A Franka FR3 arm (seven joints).
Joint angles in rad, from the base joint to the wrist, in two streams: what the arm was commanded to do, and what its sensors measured. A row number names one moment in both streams.
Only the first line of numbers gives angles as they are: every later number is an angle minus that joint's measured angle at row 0.
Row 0, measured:
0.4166 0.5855 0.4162 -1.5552 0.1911 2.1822 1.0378
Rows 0 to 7, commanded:
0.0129 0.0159 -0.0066 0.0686 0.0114 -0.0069 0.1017
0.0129 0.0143 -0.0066 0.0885 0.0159 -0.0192 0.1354
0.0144 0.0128 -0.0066 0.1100 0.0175 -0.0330 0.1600
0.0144 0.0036 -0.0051 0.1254 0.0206 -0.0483 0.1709
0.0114 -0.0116 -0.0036 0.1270 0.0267 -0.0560 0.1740
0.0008 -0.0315 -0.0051 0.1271 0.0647 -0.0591 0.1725
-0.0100 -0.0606 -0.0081 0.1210 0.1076 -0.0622 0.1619
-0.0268 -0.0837 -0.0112 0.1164 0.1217 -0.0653 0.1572
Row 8, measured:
0.0037 -0.0165 -0.0011 0.1183 0.0432 -0.0293 0.1511
